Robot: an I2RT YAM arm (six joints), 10 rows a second.
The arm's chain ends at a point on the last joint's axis. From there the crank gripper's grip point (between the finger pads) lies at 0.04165 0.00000 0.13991 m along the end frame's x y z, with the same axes.
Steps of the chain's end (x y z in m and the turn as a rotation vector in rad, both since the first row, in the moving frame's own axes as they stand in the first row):
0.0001, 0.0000, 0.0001, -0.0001, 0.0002, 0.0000
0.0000, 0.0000, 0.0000, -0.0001, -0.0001, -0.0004
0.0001, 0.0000, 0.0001, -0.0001, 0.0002, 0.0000
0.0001, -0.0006, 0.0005, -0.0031, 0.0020, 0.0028
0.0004, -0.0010, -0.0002, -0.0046, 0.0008, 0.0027
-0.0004, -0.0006, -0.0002, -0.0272, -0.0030, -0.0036
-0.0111, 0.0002, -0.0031, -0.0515, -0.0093, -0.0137
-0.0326, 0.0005, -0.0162, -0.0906, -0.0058, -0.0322
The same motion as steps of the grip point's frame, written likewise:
0.0001, 0.0000, 0.0001, -0.0001, 0.0002, 0.0000
0.0000, 0.0000, 0.0000, -0.0001, -0.0001, -0.0004
0.0001, 0.0000, 0.0001, -0.0001, 0.0002, 0.0000
0.0004, 0.0000, 0.0004, -0.0031, 0.0020, 0.0028
0.0005, -0.0002, -0.0002, -0.0046, 0.0008, 0.0027
-0.0008, 0.0031, -0.0001, -0.0272, -0.0030, -0.0036
-0.0124, 0.0069, -0.0029, -0.0515, -0.0093, -0.0137
-0.0332, 0.0118, -0.0165, -0.0906, -0.0058, -0.0322

